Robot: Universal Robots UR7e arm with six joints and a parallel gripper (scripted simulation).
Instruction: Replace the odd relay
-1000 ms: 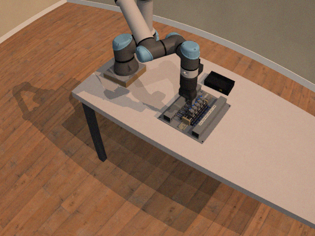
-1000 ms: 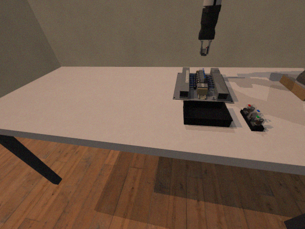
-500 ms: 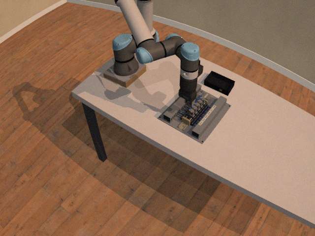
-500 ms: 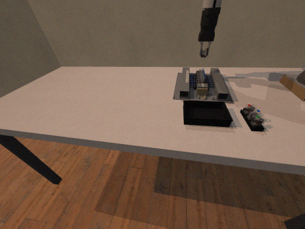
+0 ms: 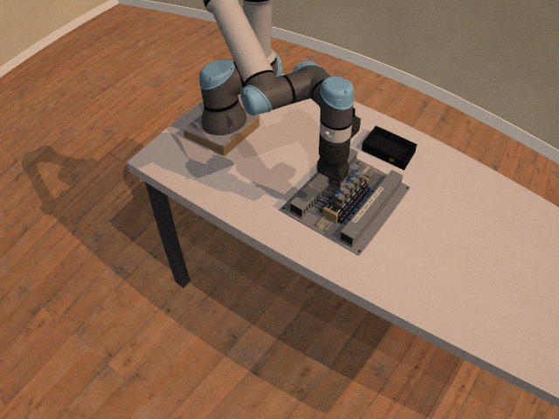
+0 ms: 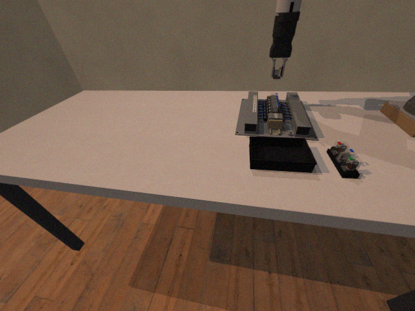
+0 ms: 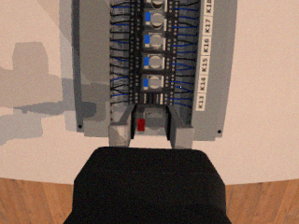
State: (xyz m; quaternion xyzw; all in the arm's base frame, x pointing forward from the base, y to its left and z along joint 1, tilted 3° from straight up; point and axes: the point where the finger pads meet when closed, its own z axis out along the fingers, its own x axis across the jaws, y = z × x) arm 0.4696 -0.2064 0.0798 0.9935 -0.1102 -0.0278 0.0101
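Right now the black tray is 80 mm ahead of my hand, 340 mm to the left of it and 130 mm below it. Round my hand: black spare holder: 80 mm behind, 380 mm to the left, 140 mm below; green-button relay: 80 mm behind, 410 mm to the left, 120 mm below.
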